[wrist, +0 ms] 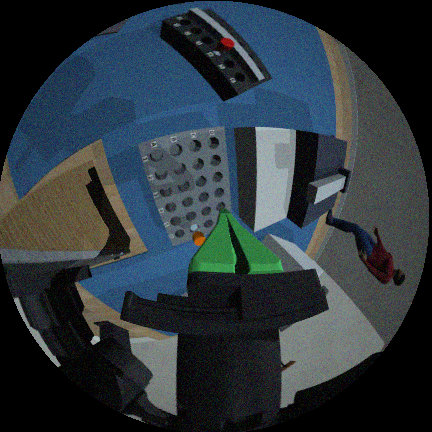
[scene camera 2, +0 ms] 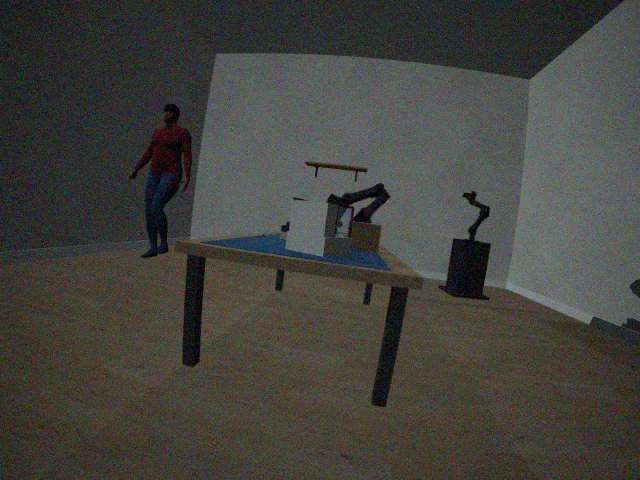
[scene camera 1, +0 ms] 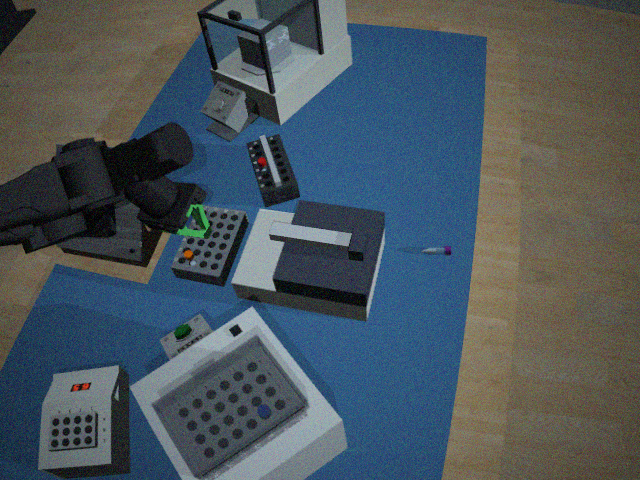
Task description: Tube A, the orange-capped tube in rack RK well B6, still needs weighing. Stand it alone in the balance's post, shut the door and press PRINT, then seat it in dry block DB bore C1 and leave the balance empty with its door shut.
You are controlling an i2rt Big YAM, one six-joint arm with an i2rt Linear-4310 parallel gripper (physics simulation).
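Where they show: gripper, fingertip midpoint: (wrist: 222,213) (scene camera 1: 209,234); arm's base at its link origin: (wrist: 41,275) (scene camera 2: 364,234).
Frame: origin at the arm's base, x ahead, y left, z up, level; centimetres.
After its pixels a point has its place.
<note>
The orange-capped tube (scene camera 1: 188,254) @[x 18.8, y -6.9, z -3.4 cm] (wrist: 199,238) @[x 18.8, y -6.4, z -3.4 cm] stands upright in the end row of the grey rack (scene camera 1: 199,276) @[x 20.0, y -8.5, z -6.9 cm] (wrist: 192,172) @[x 20.6, y -0.1, z -5.8 cm], by the label column B. My gripper (scene camera 1: 205,226) @[x 21.6, y -3.7, z -2.4 cm] (wrist: 222,213) @[x 21.6, y -3.7, z -2.4 cm] has green fingers, shut and empty; they point down above the rack, apart from the tube. In scene camera 2 the fingers are hidden. The balance (scene camera 1: 310,85) @[x 30.7, y 36.1, z -5.5 cm] (scene camera 2: 306,227) @[x 29.8, y 52.8, z 1.2 cm] has a dark-framed glass chamber; I cannot tell whether its door is shut. A small sloped console (scene camera 1: 224,103) @[x 15.9, y 26.1, z -1.9 cm] stands beside it. A light unit with a red display, apparently the dry block (scene camera 1: 80,457) @[x 12.3, y -40.1, z -2.6 cm], is at lower left.
A dark rack (scene camera 1: 288,194) @[x 31.0, y 8.9, z -7.3 cm] (wrist: 192,62) @[x 24.4, y 12.9, z -8.3 cm] holds a red-capped tube (scene camera 1: 262,161) @[x 26.4, y 12.5, z -3.2 cm] (wrist: 227,43) @[x 26.2, y 12.5, z -3.2 cm]. A dark-lidded box (scene camera 1: 330,273) @[x 41.1, y -9.8, z -0.8 cm] is beside the grey rack. A large white device (scene camera 1: 330,431) @[x 44.6, y -32.6, z 3.7 cm] holds a blue-capped tube (scene camera 1: 263,411) @[x 38.4, y -33.0, z 10.2 cm]. A purple-capped tube (scene camera 1: 438,251) @[x 56.2, y -0.2, z -7.9 cm] lies at right.
</note>
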